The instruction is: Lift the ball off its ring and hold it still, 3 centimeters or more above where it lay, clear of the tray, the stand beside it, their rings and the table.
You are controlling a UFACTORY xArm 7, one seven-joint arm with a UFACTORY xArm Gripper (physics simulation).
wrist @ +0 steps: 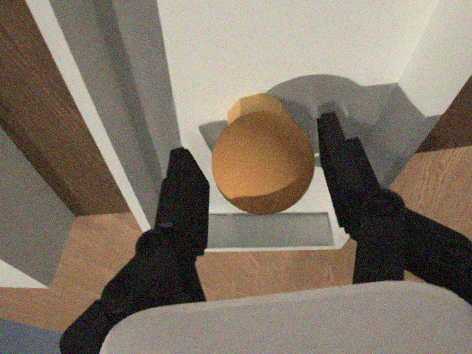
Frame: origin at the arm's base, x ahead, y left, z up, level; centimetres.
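Seen in the pictures: gripper, fingertip midpoint: (256,152).
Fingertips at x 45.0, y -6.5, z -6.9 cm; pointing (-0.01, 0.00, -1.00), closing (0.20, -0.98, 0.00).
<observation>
A point is followed by its place in that frame.
The orange ball (263,162) @[x 47.5, y -6.6, z -4.1 cm] sits in the lower middle of the white tray (280,40) @[x 49.6, y -7.6, z -8.1 cm]. A lighter orange, angular piece (256,103) @[x 47.3, y -6.6, z -7.5 cm], probably its ring, shows partly behind it; the ball hides the rest. My gripper (256,152) @[x 45.0, y -6.5, z -6.9 cm] is open, with one black finger on each side of the ball in the view. A narrow gap shows between the ball and the left finger, and a gap also shows at the right finger. How far down the fingertips reach along the ball is hard to tell.
Tray walls rise close outside the left finger and at the right. The tray's near end (270,230) @[x 36.9, y -7.3, z -6.9 cm] lies below the ball. A grey block with a white edge (35,210) @[x 41.9, y 6.8, z -6.5 cm], possibly the stand, is at the left. Wooden table (280,270) @[x 23.7, y -8.8, z -8.4 cm] shows in front.
</observation>
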